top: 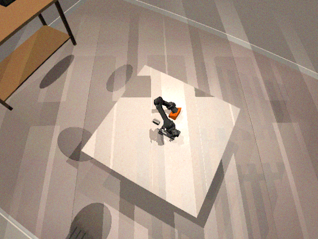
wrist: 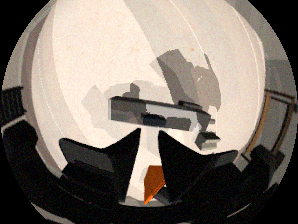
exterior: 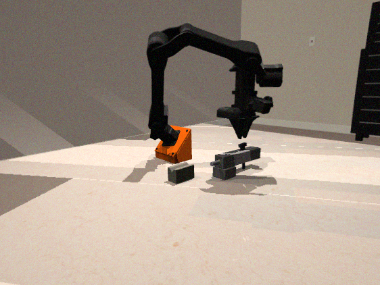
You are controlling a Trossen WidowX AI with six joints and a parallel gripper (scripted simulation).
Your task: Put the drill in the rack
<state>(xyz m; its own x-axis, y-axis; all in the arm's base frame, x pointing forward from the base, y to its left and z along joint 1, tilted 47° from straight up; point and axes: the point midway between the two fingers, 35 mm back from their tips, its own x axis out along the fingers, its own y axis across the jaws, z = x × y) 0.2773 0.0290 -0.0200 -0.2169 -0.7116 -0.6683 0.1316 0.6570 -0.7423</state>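
Now: the dark key 1 cm ahead of my gripper tip and 5 cm below it. Round my gripper tip: drill 8 cm to the right, 5 cm below; then grey rack 10 cm behind, 18 cm to the right, 8 cm below.
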